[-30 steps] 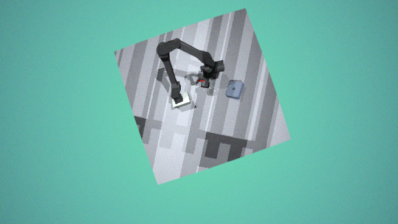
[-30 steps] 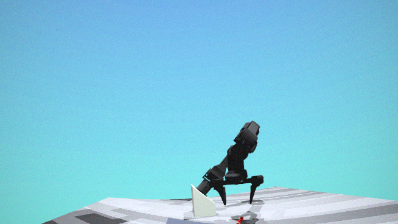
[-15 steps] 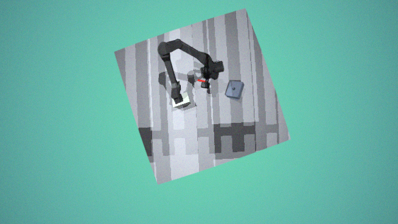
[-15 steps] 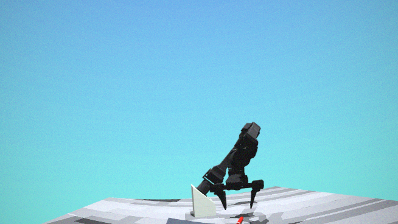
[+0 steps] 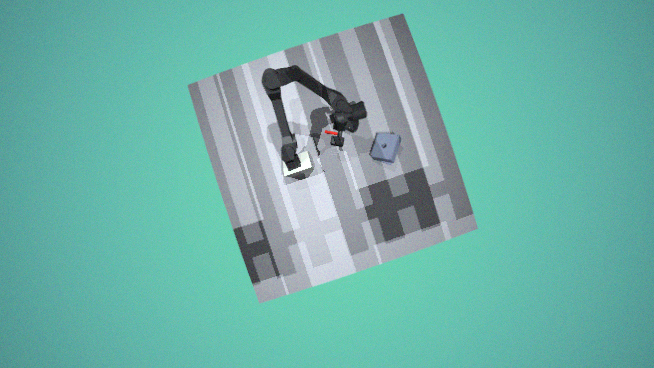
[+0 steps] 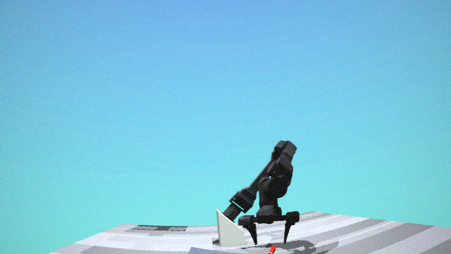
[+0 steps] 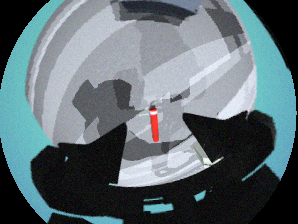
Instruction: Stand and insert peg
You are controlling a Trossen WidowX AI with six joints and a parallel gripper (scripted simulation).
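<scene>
The red peg is 30 mm below my gripper tip, 10 mm to the left of it and 10 mm behind it. Round my gripper tip: sloped blue-grey panel (190 mm ahead, 180 mm to the right, 10 mm above).
</scene>
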